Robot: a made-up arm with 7 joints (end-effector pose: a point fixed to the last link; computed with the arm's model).
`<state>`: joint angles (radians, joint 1 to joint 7).
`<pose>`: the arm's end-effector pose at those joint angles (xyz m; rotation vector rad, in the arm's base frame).
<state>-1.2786 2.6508 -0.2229 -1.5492 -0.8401 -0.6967 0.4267</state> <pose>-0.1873 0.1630 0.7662 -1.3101 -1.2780 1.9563</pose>
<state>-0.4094 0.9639 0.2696 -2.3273 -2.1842 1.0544 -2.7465</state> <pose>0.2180 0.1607 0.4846 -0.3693 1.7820 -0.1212</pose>
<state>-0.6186 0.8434 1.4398 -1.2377 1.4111 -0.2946 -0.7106</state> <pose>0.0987 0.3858 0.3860 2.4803 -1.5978 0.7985</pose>
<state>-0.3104 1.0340 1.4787 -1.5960 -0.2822 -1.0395 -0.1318</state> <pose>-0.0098 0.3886 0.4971 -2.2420 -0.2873 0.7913</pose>
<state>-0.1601 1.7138 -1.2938 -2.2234 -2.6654 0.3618 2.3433</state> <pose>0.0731 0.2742 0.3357 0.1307 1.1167 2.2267</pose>
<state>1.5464 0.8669 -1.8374 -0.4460 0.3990 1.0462 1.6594</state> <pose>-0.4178 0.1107 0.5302 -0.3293 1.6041 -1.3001</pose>
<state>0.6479 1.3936 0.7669 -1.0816 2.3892 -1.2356 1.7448</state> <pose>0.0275 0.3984 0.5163 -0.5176 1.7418 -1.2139</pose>
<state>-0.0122 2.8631 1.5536 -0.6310 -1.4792 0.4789 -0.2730</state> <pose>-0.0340 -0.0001 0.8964 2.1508 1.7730 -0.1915</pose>
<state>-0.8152 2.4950 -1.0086 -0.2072 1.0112 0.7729 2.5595</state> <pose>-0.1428 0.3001 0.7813 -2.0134 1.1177 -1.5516</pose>
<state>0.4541 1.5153 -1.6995 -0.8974 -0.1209 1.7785 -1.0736</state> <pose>-0.1584 0.3689 0.3150 1.7784 -2.3884 0.4084</pose>
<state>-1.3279 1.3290 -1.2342 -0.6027 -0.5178 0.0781 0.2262</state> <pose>0.2479 0.3085 0.5225 1.4033 0.3725 -2.6657</pose>
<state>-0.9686 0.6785 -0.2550 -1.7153 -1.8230 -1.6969 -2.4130</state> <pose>0.2842 0.0925 0.4778 -0.5291 -1.3934 -1.3007</pose>
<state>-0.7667 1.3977 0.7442 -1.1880 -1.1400 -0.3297 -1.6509</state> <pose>0.0894 0.3251 0.6175 1.0206 2.5758 -1.2600</pose>
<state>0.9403 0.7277 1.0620 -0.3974 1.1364 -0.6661 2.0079</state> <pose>-0.2752 0.3044 0.3424 -2.2052 1.6118 -1.2057</pose>
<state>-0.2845 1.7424 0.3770 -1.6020 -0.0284 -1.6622 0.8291</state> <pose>0.1475 0.2807 0.6670 -0.0138 0.9338 1.3942</pose>
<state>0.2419 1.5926 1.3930 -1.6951 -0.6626 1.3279 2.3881</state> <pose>0.0712 0.2757 0.6907 -1.9198 1.5656 -0.9014</pose>
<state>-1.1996 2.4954 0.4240 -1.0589 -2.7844 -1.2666 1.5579</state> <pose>-0.2847 0.1764 0.7553 1.4239 0.6530 -1.2250</pose>
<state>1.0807 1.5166 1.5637 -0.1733 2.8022 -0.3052 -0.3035</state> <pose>-0.1315 0.4052 0.5605 2.5055 -1.2904 1.2149</pose>
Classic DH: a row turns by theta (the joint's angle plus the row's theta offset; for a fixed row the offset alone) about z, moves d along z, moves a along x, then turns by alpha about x. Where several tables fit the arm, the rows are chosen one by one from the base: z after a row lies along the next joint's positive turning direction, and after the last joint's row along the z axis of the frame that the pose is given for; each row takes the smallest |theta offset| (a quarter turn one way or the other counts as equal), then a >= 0, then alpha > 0; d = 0 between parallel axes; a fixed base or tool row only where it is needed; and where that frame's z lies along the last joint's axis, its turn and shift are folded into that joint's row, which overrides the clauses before.
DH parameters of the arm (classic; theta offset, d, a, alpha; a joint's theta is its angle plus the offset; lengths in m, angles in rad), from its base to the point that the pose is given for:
base (fixed): 0 0.4542 -0.0212 -1.2217
joint 1: -1.5708 0.0067 0.016 -1.5708
joint 2: 1.2217 -0.0143 -0.0158 1.5708
joint 3: 1.5708 -0.2771 0.039 -1.5708
joint 4: 0 0.0128 -0.0373 1.5708
joint 5: 0 -0.168 0.0141 -1.5708
joint 6: 0 -0.0048 0.012 1.5708
joint 7: 0.583 0.0026 -0.0143 -0.7314
tool (fixed): -1.9616 0.0288 0 0

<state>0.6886 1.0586 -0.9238 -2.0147 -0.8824 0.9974 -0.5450</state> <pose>-0.0990 0.1281 0.2481 0.2961 -0.4118 2.8124</pose>
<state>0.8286 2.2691 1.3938 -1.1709 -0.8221 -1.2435 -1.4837</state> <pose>0.1956 0.1896 0.7535 -0.2037 -1.4173 0.3618</pose>
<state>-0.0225 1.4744 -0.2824 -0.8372 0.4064 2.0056 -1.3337</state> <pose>0.1424 0.4168 0.4436 -1.0701 0.6211 -1.1838</pose>
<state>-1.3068 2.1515 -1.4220 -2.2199 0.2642 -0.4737 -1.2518</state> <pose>0.0643 0.2258 0.5618 -0.7427 -0.4058 1.4904</pose>
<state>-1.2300 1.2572 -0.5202 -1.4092 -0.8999 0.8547 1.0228</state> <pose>0.2698 0.1903 0.5605 -2.6221 1.0540 1.3370</pose>
